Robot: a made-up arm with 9 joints. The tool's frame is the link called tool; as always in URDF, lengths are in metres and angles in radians. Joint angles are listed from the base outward. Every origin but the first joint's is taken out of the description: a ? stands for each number. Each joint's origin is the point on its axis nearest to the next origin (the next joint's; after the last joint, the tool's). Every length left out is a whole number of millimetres.
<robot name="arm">
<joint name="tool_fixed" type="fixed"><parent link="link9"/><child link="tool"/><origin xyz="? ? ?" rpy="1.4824 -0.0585 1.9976"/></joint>
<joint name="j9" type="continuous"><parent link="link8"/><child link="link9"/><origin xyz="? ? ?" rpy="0.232 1.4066 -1.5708"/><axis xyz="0 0 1"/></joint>
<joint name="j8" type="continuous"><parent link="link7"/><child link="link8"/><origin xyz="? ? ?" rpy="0.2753 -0.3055 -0.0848"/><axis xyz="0 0 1"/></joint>
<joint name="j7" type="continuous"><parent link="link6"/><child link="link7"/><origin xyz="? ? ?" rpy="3.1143 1.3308 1.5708"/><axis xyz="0 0 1"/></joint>
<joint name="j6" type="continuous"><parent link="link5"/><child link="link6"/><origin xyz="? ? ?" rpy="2.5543 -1.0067 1.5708"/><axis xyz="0 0 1"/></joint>
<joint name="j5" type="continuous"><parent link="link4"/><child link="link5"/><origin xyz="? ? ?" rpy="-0.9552 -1.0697 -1.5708"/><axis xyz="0 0 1"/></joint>
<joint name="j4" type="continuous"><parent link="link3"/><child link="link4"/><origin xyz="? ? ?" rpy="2.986 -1.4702 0"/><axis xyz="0 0 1"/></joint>
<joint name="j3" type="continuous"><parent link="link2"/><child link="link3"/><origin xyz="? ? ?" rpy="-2.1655 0.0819 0.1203"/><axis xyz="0 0 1"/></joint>
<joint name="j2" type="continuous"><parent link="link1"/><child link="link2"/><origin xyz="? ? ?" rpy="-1.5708 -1.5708 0"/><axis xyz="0 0 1"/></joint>
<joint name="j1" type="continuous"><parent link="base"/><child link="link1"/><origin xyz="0.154 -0.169 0.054" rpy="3.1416 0 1.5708"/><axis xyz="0 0 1"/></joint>
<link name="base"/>
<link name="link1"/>
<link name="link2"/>
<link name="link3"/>
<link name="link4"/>
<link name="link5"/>
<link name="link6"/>
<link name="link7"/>
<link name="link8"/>
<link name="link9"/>
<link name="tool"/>
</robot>
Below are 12 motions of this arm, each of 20 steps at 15 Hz.
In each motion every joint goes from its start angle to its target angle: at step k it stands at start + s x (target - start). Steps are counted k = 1, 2, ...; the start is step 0. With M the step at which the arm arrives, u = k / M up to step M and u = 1 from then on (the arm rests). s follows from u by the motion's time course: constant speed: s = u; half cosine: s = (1 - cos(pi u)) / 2; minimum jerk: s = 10 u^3 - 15 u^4 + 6 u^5.
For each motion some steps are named. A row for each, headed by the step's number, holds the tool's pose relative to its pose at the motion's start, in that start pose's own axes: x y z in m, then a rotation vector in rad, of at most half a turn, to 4 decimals.
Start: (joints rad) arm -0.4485 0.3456 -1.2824 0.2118 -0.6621 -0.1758 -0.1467 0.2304 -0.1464
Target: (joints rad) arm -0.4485 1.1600 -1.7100 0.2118 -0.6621 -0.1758 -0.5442 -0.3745 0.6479
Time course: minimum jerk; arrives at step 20
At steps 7, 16, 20:
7: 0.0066 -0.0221 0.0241 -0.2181 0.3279 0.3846
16: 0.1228 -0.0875 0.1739 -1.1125 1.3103 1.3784
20: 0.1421 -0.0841 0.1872 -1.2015 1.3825 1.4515

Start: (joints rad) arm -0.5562 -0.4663 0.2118 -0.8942 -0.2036 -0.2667 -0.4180 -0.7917 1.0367
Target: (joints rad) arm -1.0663 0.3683 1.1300 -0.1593 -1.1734 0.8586 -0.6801 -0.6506 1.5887
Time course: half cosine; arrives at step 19
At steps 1, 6, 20:
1: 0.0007 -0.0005 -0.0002 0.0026 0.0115 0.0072
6: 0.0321 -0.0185 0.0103 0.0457 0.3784 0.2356
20: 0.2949 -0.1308 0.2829 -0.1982 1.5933 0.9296

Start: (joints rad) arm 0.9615 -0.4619 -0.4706 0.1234 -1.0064 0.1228 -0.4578 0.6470 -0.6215
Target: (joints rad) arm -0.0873 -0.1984 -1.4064 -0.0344 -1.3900 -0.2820 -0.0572 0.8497 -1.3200
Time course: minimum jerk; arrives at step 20
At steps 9, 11, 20:
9: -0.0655 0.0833 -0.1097 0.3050 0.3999 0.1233
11: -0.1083 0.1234 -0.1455 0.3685 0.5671 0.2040
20: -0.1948 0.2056 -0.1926 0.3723 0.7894 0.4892

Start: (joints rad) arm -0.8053 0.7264 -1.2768 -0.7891 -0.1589 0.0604 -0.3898 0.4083 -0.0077
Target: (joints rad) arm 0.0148 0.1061 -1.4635 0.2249 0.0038 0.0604 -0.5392 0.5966 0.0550
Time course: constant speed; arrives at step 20
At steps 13, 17, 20:
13: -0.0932 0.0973 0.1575 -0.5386 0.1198 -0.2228
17: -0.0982 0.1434 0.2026 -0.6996 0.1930 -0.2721
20: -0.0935 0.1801 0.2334 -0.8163 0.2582 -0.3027

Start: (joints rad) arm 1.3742 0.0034 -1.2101 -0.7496 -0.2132 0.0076 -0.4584 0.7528 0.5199
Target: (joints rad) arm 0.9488 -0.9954 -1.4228 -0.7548 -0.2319 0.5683 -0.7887 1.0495 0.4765
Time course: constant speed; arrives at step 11
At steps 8, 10, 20:
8: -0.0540 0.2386 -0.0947 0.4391 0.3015 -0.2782
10: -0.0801 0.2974 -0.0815 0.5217 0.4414 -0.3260
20: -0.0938 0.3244 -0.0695 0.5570 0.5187 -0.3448

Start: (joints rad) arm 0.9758 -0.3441 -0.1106 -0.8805 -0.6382 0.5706 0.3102 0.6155 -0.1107
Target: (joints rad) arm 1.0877 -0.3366 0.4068 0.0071 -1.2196 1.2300 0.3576 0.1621 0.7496
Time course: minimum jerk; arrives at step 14
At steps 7, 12, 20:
7: 0.0640 0.1264 -0.0171 -0.4756 -0.1070 0.0756
12: 0.1037 0.2190 0.0137 -0.7693 -0.1831 -0.3139
20: 0.1047 0.2234 0.0163 -0.7746 -0.1835 -0.3425

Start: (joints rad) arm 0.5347 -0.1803 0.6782 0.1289 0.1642 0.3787 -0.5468 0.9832 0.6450
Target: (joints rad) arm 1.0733 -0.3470 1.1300 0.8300 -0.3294 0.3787 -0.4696 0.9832 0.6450
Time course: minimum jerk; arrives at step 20
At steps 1, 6, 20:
1: 0.0005 -0.0002 0.0000 -0.0009 -0.0007 0.0002
6: 0.0667 -0.0211 0.0112 -0.1183 -0.1067 0.0188
20: 0.3024 -0.0061 0.1579 -0.5260 -0.7679 -0.1294

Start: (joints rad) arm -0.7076 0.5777 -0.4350 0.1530 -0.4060 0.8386 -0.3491 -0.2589 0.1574
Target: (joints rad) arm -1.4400 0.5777 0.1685 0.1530 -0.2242 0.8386 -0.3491 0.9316 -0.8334
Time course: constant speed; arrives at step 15
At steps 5, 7, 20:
5: 0.0284 0.0103 0.0501 0.4026 -0.4658 -0.6649
7: 0.0250 0.0088 0.0657 0.5467 -0.6069 -0.9587
20: -0.0291 0.0784 0.0961 0.9995 -0.6545 -2.2598

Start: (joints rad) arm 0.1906 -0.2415 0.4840 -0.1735 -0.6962 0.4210 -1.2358 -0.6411 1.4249
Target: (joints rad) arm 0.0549 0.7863 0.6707 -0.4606 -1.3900 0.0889 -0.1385 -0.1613 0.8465
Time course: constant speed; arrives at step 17
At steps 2, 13, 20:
2: 0.0697 0.0139 0.0384 0.0658 -0.2545 0.1006
13: 0.1156 0.2165 0.3830 0.4130 -1.1182 1.1242
20: 0.0053 0.3017 0.4448 0.5237 -1.0540 1.5864

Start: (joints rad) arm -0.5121 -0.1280 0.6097 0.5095 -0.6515 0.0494 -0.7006 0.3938 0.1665
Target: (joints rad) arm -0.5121 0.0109 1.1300 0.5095 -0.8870 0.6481 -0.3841 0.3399 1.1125
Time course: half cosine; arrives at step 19
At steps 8, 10, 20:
8: -0.0458 0.0603 -0.0221 0.1013 0.4647 -0.2529
10: -0.0606 0.0981 -0.0170 0.1849 0.6615 -0.3536
20: -0.0571 0.2217 0.0476 0.5333 1.1835 -0.5803

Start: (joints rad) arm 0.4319 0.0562 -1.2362 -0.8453 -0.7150 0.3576 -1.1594 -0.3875 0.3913
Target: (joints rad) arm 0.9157 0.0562 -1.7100 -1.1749 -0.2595 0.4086 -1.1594 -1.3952 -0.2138
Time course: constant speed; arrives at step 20
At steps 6, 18, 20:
6: -0.0172 0.0658 0.0483 -0.0788 -0.1383 0.0874
18: -0.0237 0.2123 0.2217 -0.1161 -0.4024 0.2860
20: -0.0193 0.2342 0.2585 -0.1051 -0.4450 0.3204

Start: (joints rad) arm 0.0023 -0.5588 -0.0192 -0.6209 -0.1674 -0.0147 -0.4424 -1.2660 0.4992
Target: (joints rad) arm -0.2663 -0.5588 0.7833 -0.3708 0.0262 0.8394 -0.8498 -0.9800 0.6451
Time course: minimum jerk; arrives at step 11
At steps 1, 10, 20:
1: 0.0008 0.0001 -0.0001 -0.0024 0.0061 -0.0009
10: 0.0966 0.0038 0.0396 0.0328 1.0890 -0.3632
20: 0.0972 0.0038 0.0402 0.0361 1.0965 -0.3666

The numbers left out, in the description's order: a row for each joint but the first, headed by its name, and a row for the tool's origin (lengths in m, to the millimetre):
tool: -0.203 0.061 0
j9: -0.008 0.099 0
j8: -0.006 0.028 0
j7: -0.05 0.293 0
j6: -0.073 -0.153 0
j5: 0.271 -0.188 0
j4: 0.063 0.167 0
j3: -0.035 -0.025 0
j2: -0.005 -0.005 0

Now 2 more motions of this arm.
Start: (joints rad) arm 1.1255 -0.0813 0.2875 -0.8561 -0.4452 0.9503 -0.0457 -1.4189 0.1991
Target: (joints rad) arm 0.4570 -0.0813 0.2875 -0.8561 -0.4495 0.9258 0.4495 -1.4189 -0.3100
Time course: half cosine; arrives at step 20
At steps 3, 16, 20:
3: 0.0071 0.0061 0.0073 0.0398 -0.0463 -0.0340
16: 0.0616 0.0226 0.1362 0.6008 -0.6156 -0.7028
20: 0.0603 0.0180 0.1476 0.6552 -0.6566 -0.7931

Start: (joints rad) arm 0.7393 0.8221 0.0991 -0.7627 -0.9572 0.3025 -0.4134 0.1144 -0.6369
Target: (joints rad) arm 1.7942 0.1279 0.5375 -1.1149 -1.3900 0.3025 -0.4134 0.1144 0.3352
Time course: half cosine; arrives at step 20
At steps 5, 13, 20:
5: -0.0283 -0.0520 -0.0108 -0.0680 0.1535 -0.1035
13: -0.0981 -0.2428 0.0920 -0.2780 0.6164 -0.4195
20: -0.0924 -0.2955 0.2146 -0.3918 0.8088 -0.5066

